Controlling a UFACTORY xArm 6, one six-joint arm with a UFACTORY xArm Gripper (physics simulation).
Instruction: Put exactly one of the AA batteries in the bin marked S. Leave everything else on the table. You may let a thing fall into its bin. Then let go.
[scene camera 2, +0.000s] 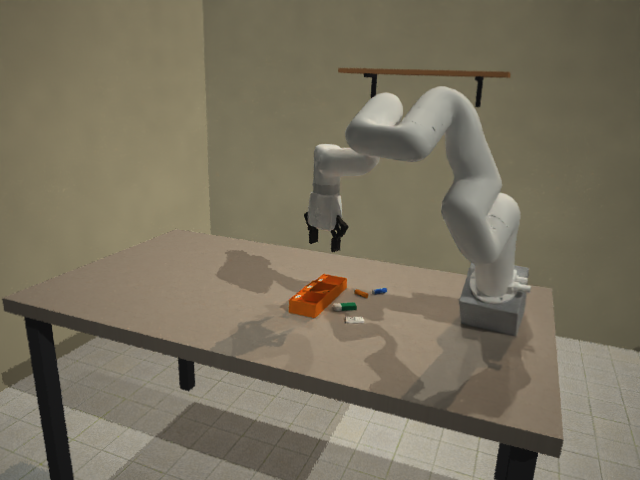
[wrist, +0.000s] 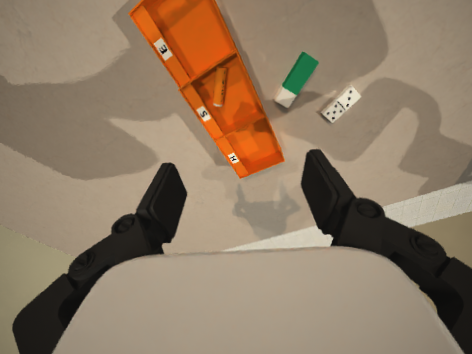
My gripper shows in scene camera 2 and in the wrist view. An orange bin tray shows in scene camera 2 and in the wrist view. One and the same spot on the orange bin tray: (scene camera 2: 307, 302) is (wrist: 234, 133). The same spot on my gripper: (wrist: 360, 223) is (scene camera 2: 337, 232).
